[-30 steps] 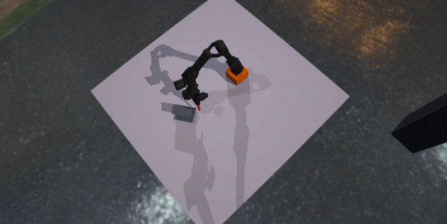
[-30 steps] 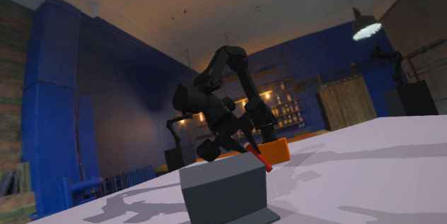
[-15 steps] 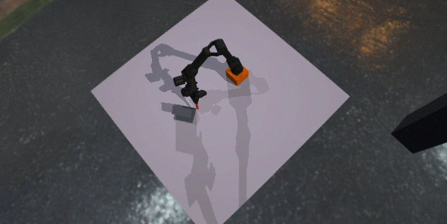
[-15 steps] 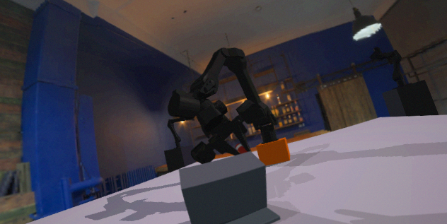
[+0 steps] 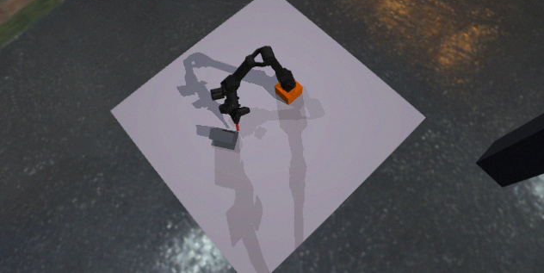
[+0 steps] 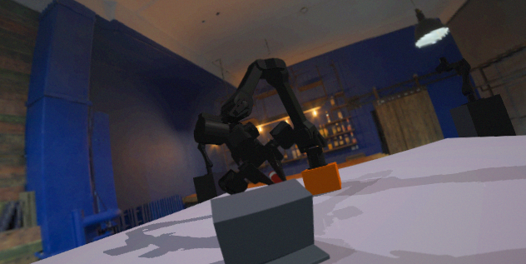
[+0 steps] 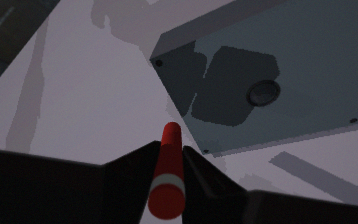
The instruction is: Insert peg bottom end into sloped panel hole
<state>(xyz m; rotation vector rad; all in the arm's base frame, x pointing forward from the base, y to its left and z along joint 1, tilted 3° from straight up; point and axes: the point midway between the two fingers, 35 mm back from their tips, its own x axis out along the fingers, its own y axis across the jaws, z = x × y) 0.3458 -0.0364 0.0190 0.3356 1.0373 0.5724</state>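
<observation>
Now: gripper tip 90 mm short of the grey sloped panel block, 10 mm to the left of it and 40 mm above it. The rest, counted from my gripper tip: red peg (10 mm behind, 10 mm to the right, 10 mm above).
</observation>
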